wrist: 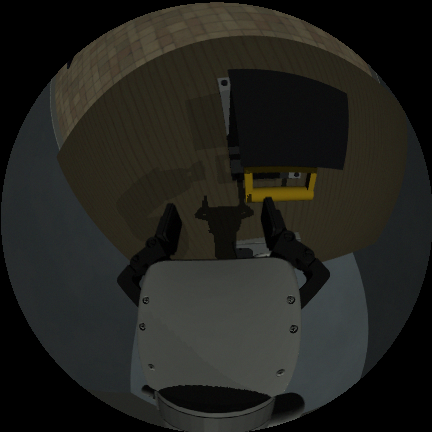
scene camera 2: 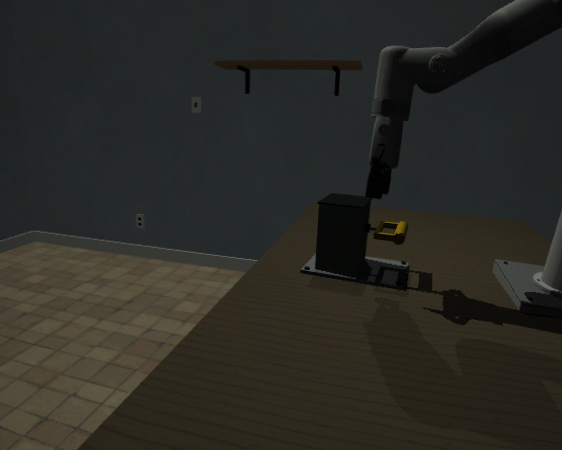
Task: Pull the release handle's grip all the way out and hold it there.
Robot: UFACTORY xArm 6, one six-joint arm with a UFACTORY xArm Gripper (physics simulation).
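The release handle's yellow grip (scene camera 2: pixel 401 231) (wrist: pixel 281 194) is a bar on a yellow frame, joined by a short dark rod to the side of a dark box (scene camera 2: pixel 342 237) (wrist: pixel 290 120). A gap shows between frame and box in the scene view. The box stands on a pale base plate (scene camera 2: pixel 391 261) (wrist: pixel 224 102). My gripper (scene camera 2: pixel 377 195) (wrist: pixel 219 209) is wide open and empty, above the handle and near the box's top edge in the scene view. In the wrist view the grip lies mostly right of the space between the fingers, its left end near the right fingertip.
The box and plate stand on a brown wooden table (scene camera 2: pixel 280 360) (wrist: pixel 150 105). The robot's pale mounting base (scene camera 2: pixel 510 280) (wrist: pixel 250 248) is on the table, to the right in the scene view. A wall shelf (scene camera 2: pixel 290 65) hangs behind. Arm shadows fall across the table.
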